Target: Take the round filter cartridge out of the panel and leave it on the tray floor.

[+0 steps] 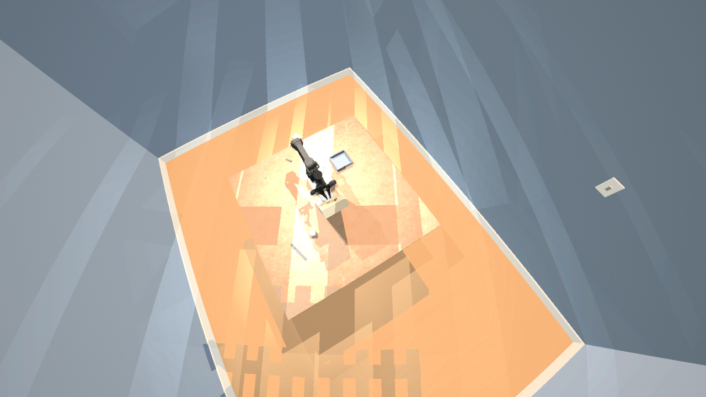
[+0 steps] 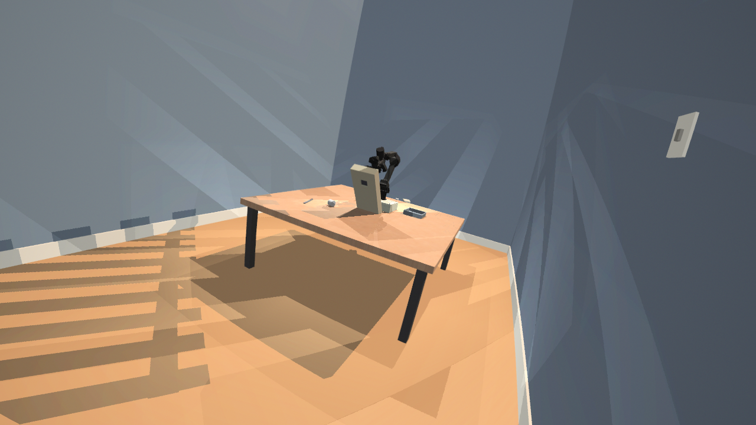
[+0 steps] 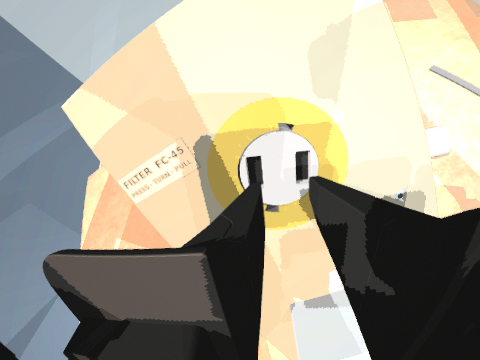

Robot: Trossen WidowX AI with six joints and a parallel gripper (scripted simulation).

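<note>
Now: gripper tip 30 mm short of the filter cartridge and 30 mm above it. Round my gripper tip: grey tray (370 mm behind, 300 mm to the left, 260 mm below); service panel (10 mm behind, 100 mm below).
</note>
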